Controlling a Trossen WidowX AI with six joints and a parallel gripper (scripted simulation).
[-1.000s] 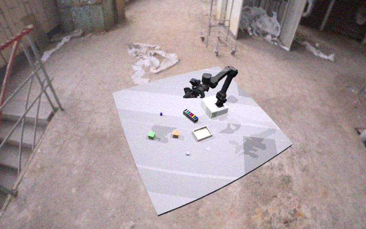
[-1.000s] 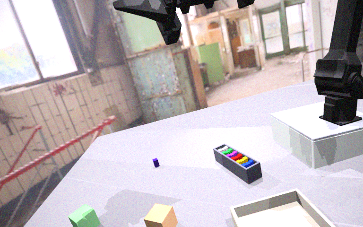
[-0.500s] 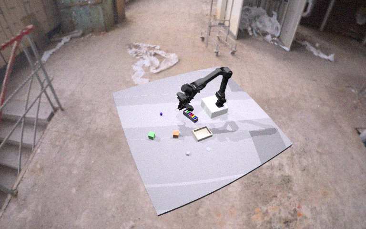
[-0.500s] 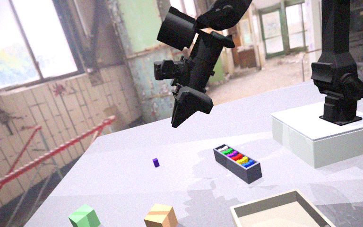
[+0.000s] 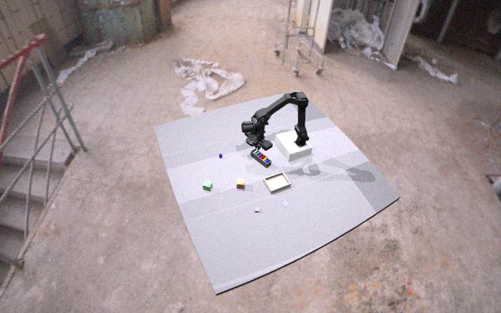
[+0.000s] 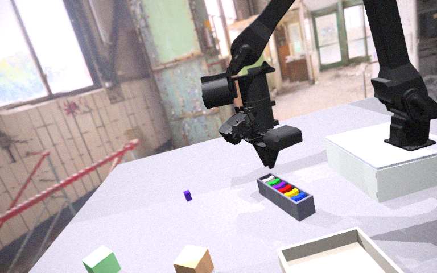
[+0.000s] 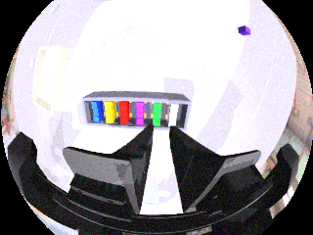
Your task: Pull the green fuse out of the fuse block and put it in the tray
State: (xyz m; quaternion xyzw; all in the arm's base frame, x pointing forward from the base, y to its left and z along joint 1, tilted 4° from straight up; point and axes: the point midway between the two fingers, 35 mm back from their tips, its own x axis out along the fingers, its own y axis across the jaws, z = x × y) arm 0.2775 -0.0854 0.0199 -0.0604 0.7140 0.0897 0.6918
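Right now the green fuse is 5 cm below my gripper tip. The rest, counted from my gripper tip: cream tray: 1 cm ahead, 24 cm to the left, 7 cm below; then small purple block: 20 cm ahead, 11 cm to the right, 6 cm below; then tan cube: 20 cm ahead, 15 cm to the left, 5 cm below.
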